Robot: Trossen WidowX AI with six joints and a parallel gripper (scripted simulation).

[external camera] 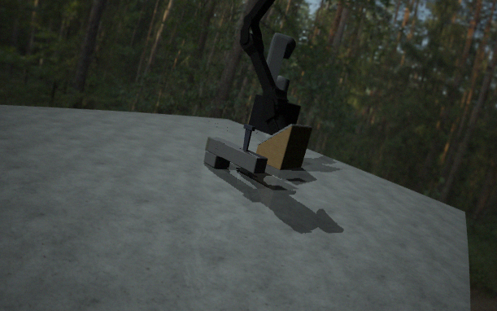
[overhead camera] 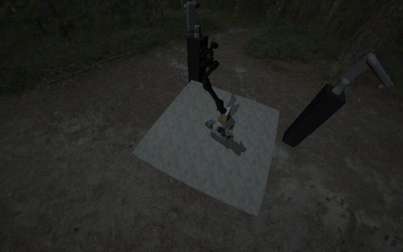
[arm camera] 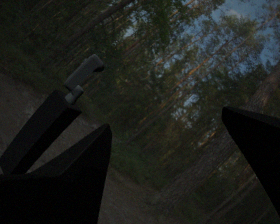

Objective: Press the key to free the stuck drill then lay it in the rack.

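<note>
My gripper tip is 62 cm above the dark key, 44 cm to the right of it and 39 cm short of it. The rest, counted from my gripper tip: grey block (67 cm below, 41 cm to the left, 39 cm ahead); then drill (66 cm below, 39 cm to the left, 39 cm ahead).
</note>
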